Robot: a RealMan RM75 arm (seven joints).
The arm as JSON. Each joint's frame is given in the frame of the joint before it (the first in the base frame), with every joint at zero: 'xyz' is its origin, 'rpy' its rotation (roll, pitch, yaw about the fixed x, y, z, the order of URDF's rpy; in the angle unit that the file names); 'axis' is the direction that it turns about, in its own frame. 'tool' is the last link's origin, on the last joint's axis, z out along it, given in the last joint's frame.
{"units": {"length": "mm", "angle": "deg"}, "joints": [
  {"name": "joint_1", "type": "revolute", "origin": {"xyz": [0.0, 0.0, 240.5], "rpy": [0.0, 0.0, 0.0]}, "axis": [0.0, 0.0, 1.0]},
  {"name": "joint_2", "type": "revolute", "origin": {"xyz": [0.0, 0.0, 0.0], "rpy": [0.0, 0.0, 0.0]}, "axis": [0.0, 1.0, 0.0]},
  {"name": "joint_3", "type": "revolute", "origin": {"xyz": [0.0, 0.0, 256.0], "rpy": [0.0, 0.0, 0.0]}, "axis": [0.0, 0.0, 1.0]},
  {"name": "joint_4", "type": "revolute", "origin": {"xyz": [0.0, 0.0, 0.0], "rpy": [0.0, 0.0, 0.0]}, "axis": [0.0, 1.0, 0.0]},
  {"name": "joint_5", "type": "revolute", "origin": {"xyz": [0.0, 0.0, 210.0], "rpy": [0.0, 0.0, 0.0]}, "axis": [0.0, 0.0, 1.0]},
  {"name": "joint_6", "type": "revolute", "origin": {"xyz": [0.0, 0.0, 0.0], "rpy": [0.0, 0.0, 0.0]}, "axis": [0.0, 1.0, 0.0]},
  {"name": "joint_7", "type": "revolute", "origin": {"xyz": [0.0, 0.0, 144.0], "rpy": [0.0, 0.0, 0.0]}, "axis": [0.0, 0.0, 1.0]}
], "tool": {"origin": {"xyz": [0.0, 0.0, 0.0], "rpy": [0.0, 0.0, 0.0]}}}
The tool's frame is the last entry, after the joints.
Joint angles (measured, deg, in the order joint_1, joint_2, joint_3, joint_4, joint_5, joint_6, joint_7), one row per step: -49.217 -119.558 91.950 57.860 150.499 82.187 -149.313; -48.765 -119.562 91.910 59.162 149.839 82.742 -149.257; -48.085 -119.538 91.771 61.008 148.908 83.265 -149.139; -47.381 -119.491 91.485 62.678 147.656 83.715 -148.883; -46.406 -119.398 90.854 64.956 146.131 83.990 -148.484; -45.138 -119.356 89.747 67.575 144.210 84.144 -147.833; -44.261 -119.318 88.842 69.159 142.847 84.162 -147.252; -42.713 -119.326 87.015 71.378 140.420 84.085 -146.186; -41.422 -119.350 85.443 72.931 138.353 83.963 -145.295; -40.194 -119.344 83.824 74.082 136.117 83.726 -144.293; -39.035 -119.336 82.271 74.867 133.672 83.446 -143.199; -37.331 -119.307 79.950 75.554 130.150 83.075 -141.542
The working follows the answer.
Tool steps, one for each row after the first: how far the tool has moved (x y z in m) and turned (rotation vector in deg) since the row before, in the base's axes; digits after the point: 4 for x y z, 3 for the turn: 0.0032 -0.0018 0.0007 -0.246 -0.872 -0.213; 0.0045 -0.0019 0.0014 -0.122 -1.369 -0.421; 0.0042 -0.0021 0.0014 -0.221 -1.667 -0.272; 0.0056 -0.0014 0.0030 0.165 -2.365 -0.550; 0.0063 -0.0014 0.0043 0.382 -3.144 -0.587; 0.0035 -0.0007 0.0034 0.324 -2.186 -0.343; 0.0040 -0.0010 0.0060 0.643 -3.844 -0.173; 0.0022 -0.0007 0.0052 0.603 -3.150 0.029; 0.0012 -0.0004 0.0053 0.614 -3.173 0.133; 0.0007 -0.0005 0.0048 0.485 -3.196 0.187; -0.0012 -0.0005 0.0073 0.783 -4.462 0.543
Tool pose at each row, in the base's axes (x y z in m, rotation vector in deg; rounded; the steps above come from the unrounded poses): -0.1552 0.3727 -0.0628 -152.264 -41.051 45.770; -0.1520 0.3709 -0.0621 -153.022 -40.920 44.740; -0.1475 0.3690 -0.0607 -153.975 -40.640 42.941; -0.1432 0.3669 -0.0593 -155.139 -40.614 40.833; -0.1376 0.3655 -0.0563 -156.338 -40.412 37.517; -0.1313 0.3641 -0.0521 -157.661 -40.344 33.018; -0.1279 0.3635 -0.0487 -158.448 -40.376 29.852; -0.1239 0.3625 -0.0427 -159.542 -41.016 24.300; -0.1216 0.3618 -0.0375 -160.199 -41.753 19.715; -0.1204 0.3614 -0.0322 -160.709 -42.612 15.087; -0.1197 0.3609 -0.0274 -161.214 -43.534 10.470; -0.1209 0.3604 -0.0201 -161.525 -45.161 3.985

